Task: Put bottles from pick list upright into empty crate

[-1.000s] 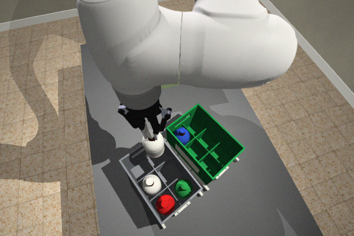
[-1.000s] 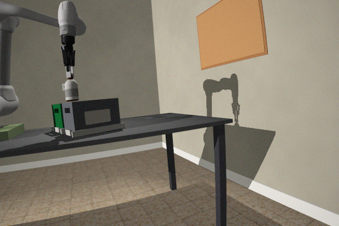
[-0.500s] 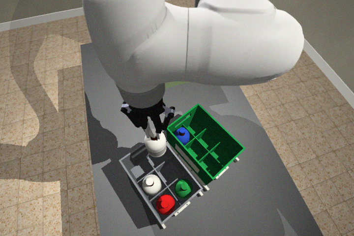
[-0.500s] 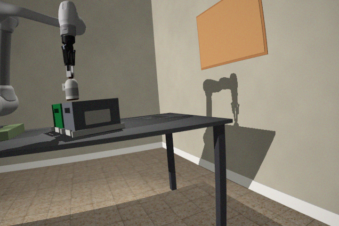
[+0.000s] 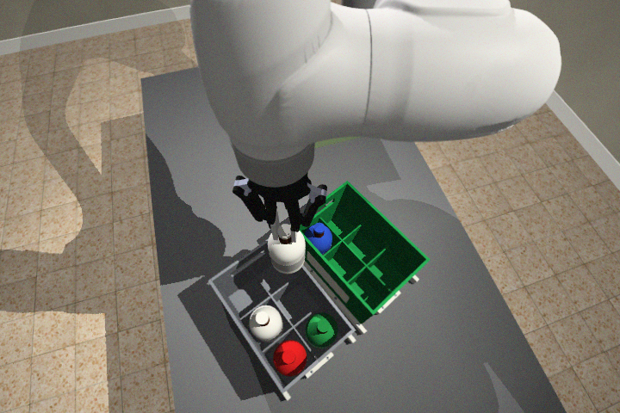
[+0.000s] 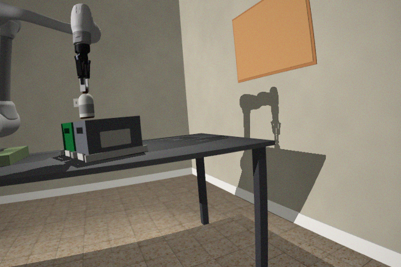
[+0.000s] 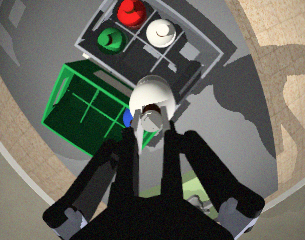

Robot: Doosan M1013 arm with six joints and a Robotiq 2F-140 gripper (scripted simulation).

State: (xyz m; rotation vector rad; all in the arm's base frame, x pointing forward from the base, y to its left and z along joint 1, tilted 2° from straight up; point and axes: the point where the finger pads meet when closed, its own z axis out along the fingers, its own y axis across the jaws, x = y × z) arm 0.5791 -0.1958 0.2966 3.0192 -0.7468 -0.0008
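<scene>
The green crate is 270 mm below my hand, 160 mm to the left of it and 20 mm ahead of it. Round my hand: blue bottle (260 mm below, 90 mm to the left, 50 mm behind); then green bottle (260 mm below, 160 mm ahead, 20 mm to the left); then grey crate (270 mm below, 90 mm ahead, 50 mm to the right).
</scene>
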